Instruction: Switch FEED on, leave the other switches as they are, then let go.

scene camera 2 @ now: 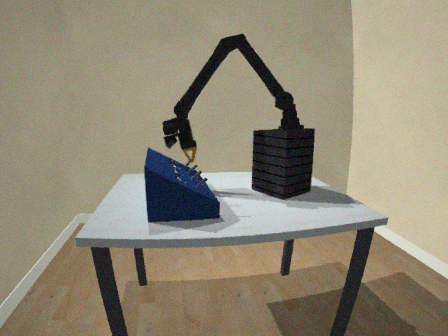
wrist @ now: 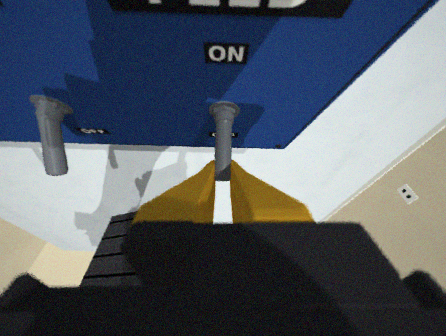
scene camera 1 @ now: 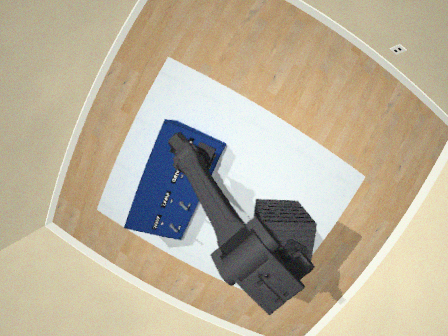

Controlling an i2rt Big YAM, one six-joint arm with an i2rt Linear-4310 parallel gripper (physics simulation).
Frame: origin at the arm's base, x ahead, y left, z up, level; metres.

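Seen in the pictures: gripper, fingertip midpoint: (scene camera 2: 192,162) (wrist: 222,167) (scene camera 1: 210,157); arm's base, link origin: (scene camera 2: 290,129) (scene camera 1: 289,256).
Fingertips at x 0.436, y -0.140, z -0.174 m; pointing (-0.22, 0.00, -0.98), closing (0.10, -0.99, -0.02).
Observation:
Pixels of each thing's top centre, then the offset from my fingertips to it. "spot": a spot on its surface instead.
- FEED label, surface spot: (wrist: 227,7) spot: dx +0.088, dy +0.007, dz +0.005 m
- grey FEED lever, top centre: (wrist: 222,170) dx +0.017, dy +0.001, dz +0.018 m
- neighbouring DRIVE lever, top centre: (wrist: 34,161) dx +0.004, dy +0.121, dz +0.011 m
- LAMP lever, top centre: (scene camera 1: 183,208) dx -0.006, dy +0.240, dz +0.011 m
- VALVE lever, top centre: (scene camera 1: 173,230) dx -0.015, dy +0.360, dz +0.011 m
The blue sloped switch panel (scene camera 1: 150,192) (scene camera 2: 175,200) (wrist: 150,55) stands on the table. In the wrist view the FEED label (wrist: 227,7) is cut off by the top edge, with the ON label (wrist: 226,53) below it. The grey FEED lever (wrist: 223,142) points away from ON and partly covers the lower label. My gripper (scene camera 2: 190,160) (wrist: 222,167) is shut on the lever's tip. The neighbouring DRIVE lever (wrist: 52,140) stands apart at the left. In scene camera 1 the LAMP lever (scene camera 1: 184,205) and VALVE lever (scene camera 1: 174,228) show; my arm hides the FEED switch.
The white table (scene camera 1: 280,145) (scene camera 2: 120,242) carries the panel and the dark ribbed arm base (scene camera 1: 286,215) (scene camera 2: 283,165). My arm (scene camera 1: 212,200) (scene camera 2: 207,70) reaches from the base over the panel. The other levers stick out from the slope beside the FEED lever.

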